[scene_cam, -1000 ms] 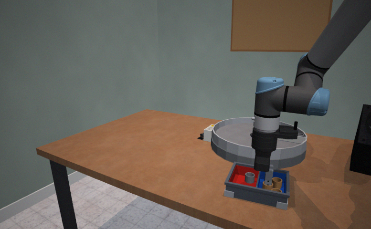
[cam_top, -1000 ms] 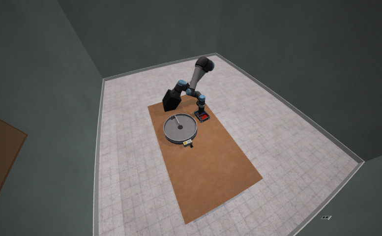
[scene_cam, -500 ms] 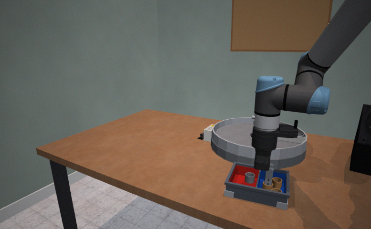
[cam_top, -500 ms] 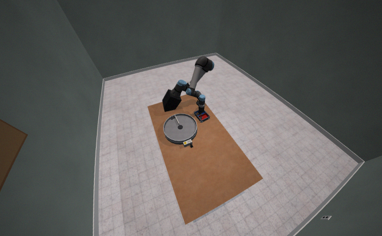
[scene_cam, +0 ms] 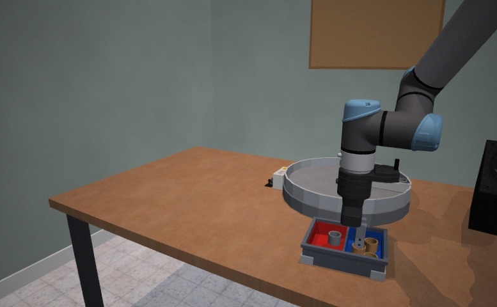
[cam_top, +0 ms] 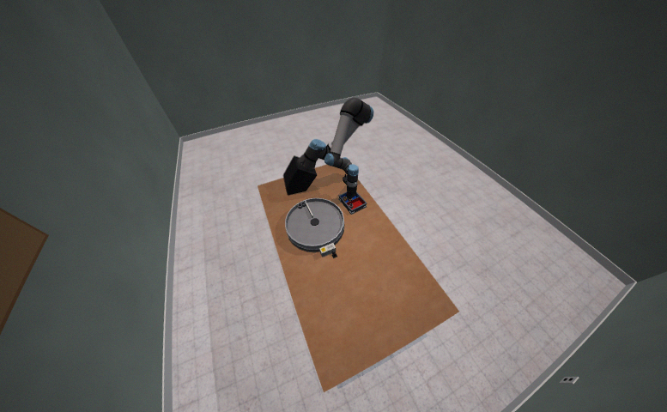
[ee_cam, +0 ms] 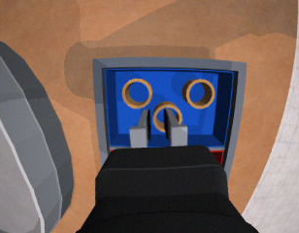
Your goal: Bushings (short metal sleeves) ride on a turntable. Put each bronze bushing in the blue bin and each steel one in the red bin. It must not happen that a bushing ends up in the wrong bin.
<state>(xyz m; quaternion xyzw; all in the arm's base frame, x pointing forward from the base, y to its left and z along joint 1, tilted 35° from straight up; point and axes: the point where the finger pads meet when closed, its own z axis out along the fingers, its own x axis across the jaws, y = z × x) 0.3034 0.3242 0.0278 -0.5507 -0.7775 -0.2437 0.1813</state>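
Right now my hand is 3 cm short of the bin, 2 cm to the right of it and 2 cm above it. The rest, counted from my hand: grey turntable: 31 cm to the right, 16 cm ahead, 1 cm above.
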